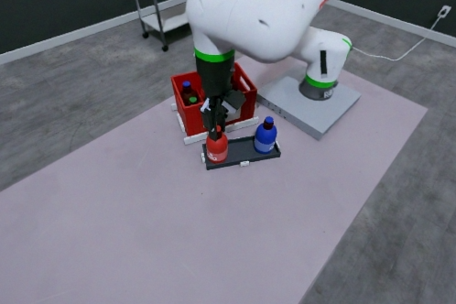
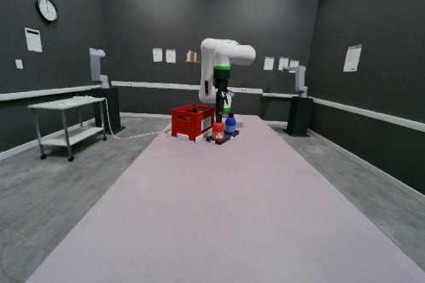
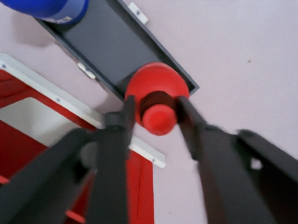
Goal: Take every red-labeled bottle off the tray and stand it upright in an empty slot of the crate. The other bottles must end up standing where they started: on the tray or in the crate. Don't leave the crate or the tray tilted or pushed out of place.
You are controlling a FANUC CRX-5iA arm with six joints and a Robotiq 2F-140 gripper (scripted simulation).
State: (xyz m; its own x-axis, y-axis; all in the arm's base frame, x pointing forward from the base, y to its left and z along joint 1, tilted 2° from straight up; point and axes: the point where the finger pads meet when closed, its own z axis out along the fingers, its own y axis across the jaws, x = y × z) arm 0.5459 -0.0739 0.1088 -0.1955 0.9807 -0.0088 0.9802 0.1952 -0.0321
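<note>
Now: hand 8 cm above the red bottle. From my hand the other things lie so: blue bottle (15 cm behind, 10 cm to the left, 8 cm below); red crate (14 cm behind, 16 cm to the right, 8 cm below); dark tray (7 cm behind, 5 cm to the left, 15 cm below).
</note>
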